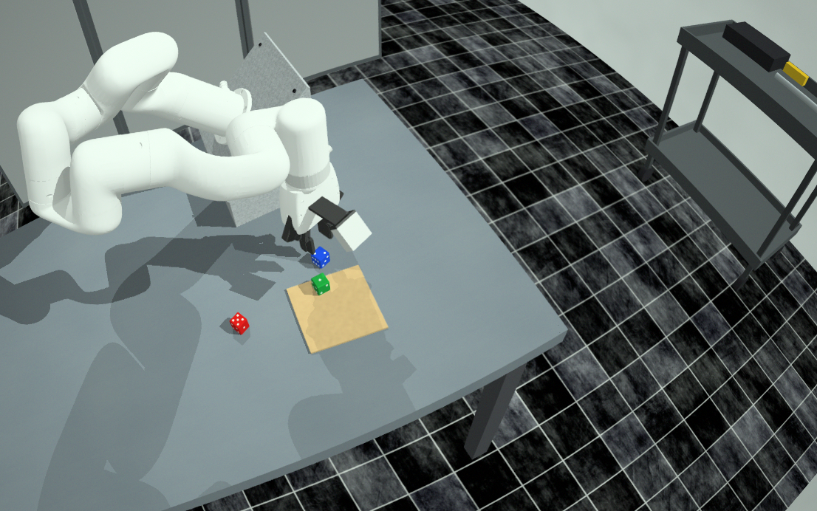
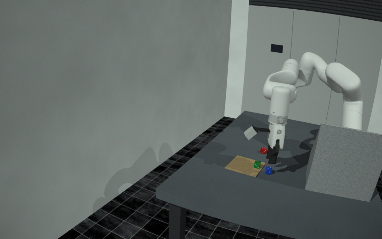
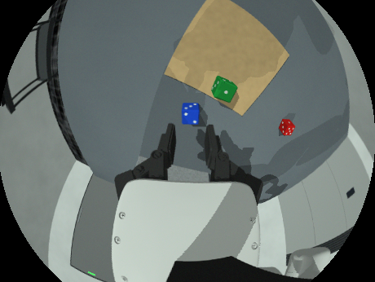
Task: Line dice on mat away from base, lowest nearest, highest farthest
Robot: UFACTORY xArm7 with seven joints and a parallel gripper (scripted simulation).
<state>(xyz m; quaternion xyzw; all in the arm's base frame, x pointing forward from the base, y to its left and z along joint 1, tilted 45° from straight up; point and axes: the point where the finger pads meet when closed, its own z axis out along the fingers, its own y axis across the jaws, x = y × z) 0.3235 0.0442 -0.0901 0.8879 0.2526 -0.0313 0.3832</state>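
The blue die is 6 cm below my hand. The rest, counted from my hand: red die: 9 cm ahead, 18 cm to the right, 6 cm below; green die: 6 cm ahead, 2 cm to the right, 6 cm below; tan mat: 11 cm ahead, 1 cm to the right, 7 cm below.
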